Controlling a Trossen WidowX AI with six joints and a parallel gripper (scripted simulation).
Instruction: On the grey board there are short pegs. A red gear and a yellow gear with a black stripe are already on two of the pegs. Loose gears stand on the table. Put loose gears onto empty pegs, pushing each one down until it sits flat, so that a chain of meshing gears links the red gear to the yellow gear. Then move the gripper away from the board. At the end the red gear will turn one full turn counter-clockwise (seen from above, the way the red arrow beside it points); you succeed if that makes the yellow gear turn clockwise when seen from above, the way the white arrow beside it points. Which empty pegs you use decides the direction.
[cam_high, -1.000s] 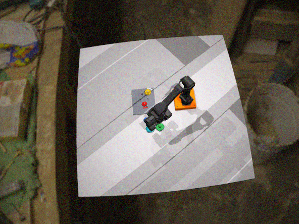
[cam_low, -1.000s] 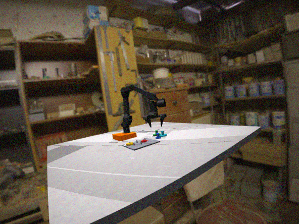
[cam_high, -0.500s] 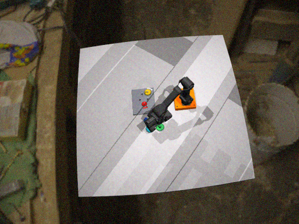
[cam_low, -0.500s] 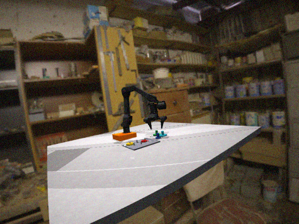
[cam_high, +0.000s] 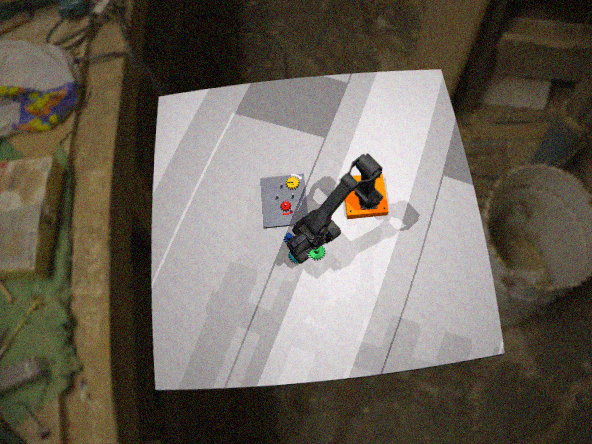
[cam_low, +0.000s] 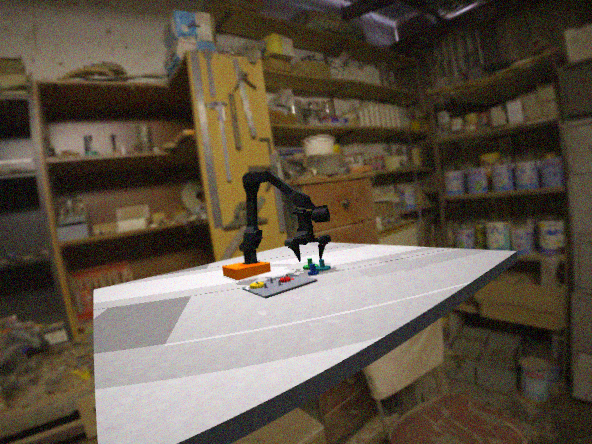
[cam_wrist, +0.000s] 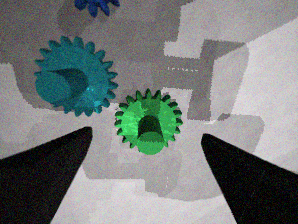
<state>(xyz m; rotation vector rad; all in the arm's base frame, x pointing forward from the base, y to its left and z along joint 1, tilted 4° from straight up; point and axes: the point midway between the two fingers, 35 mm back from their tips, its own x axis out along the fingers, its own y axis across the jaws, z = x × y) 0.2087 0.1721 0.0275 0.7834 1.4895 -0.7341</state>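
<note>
Right now my gripper tip is 190 mm to the left of the red gear, 100 mm short of it and 10 mm above it. Round my gripper tip: teal gear 70 mm ahead, 10 mm to the left, 10 mm below; blue gear 100 mm ahead, 60 mm to the right, 10 mm below; green gear 10 mm below.
</note>
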